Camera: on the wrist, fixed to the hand. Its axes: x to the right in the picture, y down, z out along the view.
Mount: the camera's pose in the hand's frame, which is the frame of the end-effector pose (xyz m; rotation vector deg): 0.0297 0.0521 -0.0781 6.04 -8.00 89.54
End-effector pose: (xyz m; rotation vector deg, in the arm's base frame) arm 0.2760 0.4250 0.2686 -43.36 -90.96 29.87
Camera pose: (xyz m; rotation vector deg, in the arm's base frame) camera 0.3606 0.4752 0.2645 -105.14 -44.23 100.23
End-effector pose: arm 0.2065 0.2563 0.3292 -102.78 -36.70 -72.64
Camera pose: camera 0.2182 0.1610 0.3511 -89.99 35.19 -1.07
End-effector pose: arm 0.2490 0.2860 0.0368 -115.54 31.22 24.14
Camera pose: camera 0.2514 0.1888 0.0209 -60.69 110.70 77.69
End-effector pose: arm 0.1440 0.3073 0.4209 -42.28 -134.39 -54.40
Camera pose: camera 0.1747 0.2902 0.5129 -118.10 -65.86 -1.83
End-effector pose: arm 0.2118 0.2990 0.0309 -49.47 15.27 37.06
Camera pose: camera 0.2052 0.2757 -0.0646 -20.32 48.84 120.26
